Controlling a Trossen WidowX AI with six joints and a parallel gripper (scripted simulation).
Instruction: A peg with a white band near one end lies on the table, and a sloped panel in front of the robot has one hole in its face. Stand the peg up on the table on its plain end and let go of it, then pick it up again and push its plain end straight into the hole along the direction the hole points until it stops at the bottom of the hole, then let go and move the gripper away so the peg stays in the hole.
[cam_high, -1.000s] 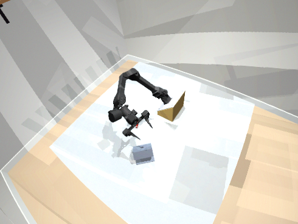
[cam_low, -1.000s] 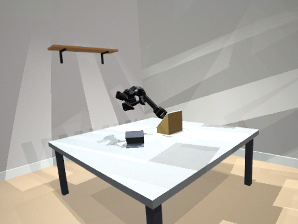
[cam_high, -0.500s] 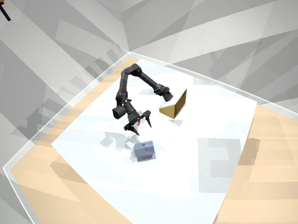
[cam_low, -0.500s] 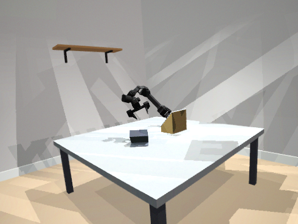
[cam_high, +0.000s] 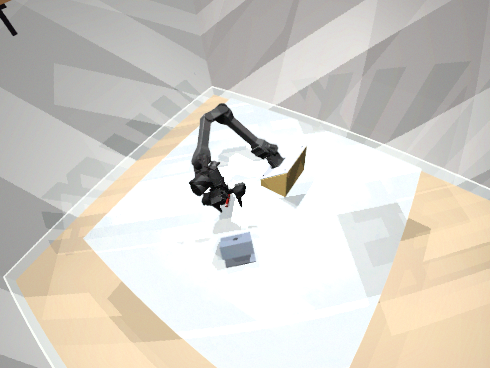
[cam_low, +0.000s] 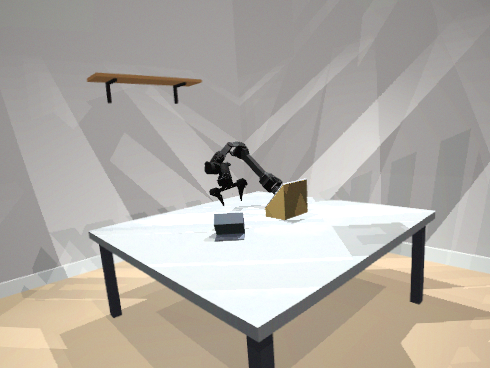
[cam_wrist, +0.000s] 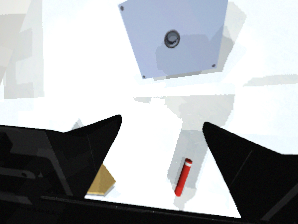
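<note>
Now: the red peg 70 mm behind my gripper tip, 90 mm to the right of it and 110 mm below it. Round my gripper tip: grey sloped panel (100 mm ahead, 90 mm to the left, 70 mm below).
</note>
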